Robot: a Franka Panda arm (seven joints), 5 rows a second.
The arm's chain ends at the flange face. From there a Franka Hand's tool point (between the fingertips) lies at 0.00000 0.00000 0.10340 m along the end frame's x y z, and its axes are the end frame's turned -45 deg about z.
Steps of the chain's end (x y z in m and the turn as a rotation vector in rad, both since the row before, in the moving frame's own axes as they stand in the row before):
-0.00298 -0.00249 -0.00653 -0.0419 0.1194 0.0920
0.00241 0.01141 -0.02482 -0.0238 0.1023 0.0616
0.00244 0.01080 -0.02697 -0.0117 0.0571 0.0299
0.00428 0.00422 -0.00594 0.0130 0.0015 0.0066
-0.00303 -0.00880 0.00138 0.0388 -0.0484 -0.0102
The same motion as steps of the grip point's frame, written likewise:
0.00476 0.00814 -0.00736 -0.1141 0.0548 0.0920
-0.00092 0.01915 -0.02539 -0.0892 0.0555 0.0616
-0.00267 0.01444 -0.02715 -0.0486 0.0321 0.0299
0.00111 0.00517 -0.00595 0.0081 0.0103 0.0066
0.00335 -0.01473 0.00118 0.0617 -0.0068 -0.0102

